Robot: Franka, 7 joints.
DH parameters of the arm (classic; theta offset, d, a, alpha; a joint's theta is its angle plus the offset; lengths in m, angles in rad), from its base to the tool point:
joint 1: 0 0.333 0 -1.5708
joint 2: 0 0 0 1.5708
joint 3: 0 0.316 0.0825 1.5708
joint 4: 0 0 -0.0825 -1.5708
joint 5: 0 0.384 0 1.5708
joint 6: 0 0 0.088 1.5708
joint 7: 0 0.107 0 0
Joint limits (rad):
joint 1: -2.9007..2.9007
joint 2: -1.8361..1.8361
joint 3: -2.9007..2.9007
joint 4: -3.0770..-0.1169
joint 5: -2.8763..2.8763
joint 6: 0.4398..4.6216
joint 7: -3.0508..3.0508
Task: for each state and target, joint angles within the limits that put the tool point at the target. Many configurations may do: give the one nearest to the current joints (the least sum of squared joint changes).
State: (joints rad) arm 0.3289 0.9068 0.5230 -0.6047 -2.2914 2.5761 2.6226
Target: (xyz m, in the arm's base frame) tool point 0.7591 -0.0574 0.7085
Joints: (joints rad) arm -0.2257 0.7844 0.3390 -0.5326 -2.3108 2.6355 2.6226
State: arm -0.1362 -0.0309 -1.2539 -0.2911 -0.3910 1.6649 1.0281
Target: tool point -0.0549 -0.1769 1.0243
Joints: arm -0.1522 -0.0474 -1.2560 -0.1242 -0.3819 0.8861 1.0281
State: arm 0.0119 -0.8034 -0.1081 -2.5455 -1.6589 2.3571 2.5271
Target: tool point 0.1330 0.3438 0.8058
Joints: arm 0.3090 -0.8410 0.5079 -2.0602 -1.6534 2.4857 2.5271
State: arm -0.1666 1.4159 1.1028 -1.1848 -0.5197 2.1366 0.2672
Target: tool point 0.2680 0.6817 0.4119
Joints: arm 0.2924 1.2004 1.4496 -1.3933 -0.4897 2.1380 0.2672
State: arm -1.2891 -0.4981 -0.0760 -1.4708 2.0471 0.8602 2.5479
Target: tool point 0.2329 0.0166 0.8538
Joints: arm -1.1461 -0.7397 0.2093 -1.8557 1.8262 0.6056 2.5479
